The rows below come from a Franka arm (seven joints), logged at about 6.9 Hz.
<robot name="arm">
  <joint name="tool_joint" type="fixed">
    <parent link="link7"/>
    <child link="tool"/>
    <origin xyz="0 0 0.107" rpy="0 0 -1.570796"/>
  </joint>
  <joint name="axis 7" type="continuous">
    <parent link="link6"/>
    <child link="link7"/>
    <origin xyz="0 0.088 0" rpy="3.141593 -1.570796 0"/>
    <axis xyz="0 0 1"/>
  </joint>
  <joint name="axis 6" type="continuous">
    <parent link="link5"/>
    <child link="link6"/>
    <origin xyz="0 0 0" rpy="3.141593 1.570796 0"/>
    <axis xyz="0 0 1"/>
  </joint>
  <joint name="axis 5" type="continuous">
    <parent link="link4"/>
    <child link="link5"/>
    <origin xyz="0.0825 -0.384 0" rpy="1.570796 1.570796 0"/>
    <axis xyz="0 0 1"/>
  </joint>
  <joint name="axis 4" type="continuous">
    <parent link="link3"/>
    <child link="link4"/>
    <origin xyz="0 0.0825 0" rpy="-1.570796 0 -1.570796"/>
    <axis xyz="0 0 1"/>
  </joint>
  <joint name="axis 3" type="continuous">
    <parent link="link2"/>
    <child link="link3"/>
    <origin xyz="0 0.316 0" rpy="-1.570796 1.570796 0"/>
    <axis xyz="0 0 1"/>
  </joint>
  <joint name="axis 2" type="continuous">
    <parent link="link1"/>
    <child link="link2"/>
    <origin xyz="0 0 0" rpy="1.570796 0 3.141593"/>
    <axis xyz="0 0 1"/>
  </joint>
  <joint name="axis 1" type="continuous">
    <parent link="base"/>
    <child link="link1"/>
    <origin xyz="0 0 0.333" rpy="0 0 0"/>
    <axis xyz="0 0 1"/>
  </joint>
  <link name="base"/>
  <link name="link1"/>
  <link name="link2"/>
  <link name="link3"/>
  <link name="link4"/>
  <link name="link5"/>
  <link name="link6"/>
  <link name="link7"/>
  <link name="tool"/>
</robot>
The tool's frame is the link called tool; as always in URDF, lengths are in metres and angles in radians. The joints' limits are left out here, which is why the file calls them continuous.
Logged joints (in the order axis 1, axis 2, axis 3, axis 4, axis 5, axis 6, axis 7), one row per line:
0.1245, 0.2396, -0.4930, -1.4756, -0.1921, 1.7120, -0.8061
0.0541, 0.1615, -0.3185, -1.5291, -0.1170, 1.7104, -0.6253
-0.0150, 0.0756, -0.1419, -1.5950, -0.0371, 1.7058, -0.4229
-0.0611, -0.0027, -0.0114, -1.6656, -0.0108, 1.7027, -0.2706
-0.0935, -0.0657, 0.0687, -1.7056, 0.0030, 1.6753, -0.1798
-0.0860, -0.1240, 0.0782, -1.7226, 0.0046, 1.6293, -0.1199
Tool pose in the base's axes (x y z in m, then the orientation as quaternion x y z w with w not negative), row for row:
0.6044, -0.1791, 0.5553, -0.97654, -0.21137, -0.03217, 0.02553
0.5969, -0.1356, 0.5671, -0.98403, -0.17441, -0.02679, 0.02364
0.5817, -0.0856, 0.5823, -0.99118, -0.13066, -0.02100, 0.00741
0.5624, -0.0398, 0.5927, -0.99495, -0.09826, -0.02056, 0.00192
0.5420, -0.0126, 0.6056, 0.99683, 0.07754, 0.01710, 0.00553
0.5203, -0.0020, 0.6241, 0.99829, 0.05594, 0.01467, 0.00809
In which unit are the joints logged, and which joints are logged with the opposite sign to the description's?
The joints are logged in radians. Opposite sign: axis 5.
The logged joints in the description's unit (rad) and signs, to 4 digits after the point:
0.1245, 0.2396, -0.4930, -1.4756, 0.1921, 1.7120, -0.8061
0.0541, 0.1615, -0.3185, -1.5291, 0.1170, 1.7104, -0.6253
-0.0150, 0.0756, -0.1419, -1.5950, 0.0371, 1.7058, -0.4229
-0.0611, -0.0027, -0.0114, -1.6656, 0.0108, 1.7027, -0.2706
-0.0935, -0.0657, 0.0687, -1.7056, -0.0030, 1.6753, -0.1798
-0.0860, -0.1240, 0.0782, -1.7226, -0.0046, 1.6293, -0.1199

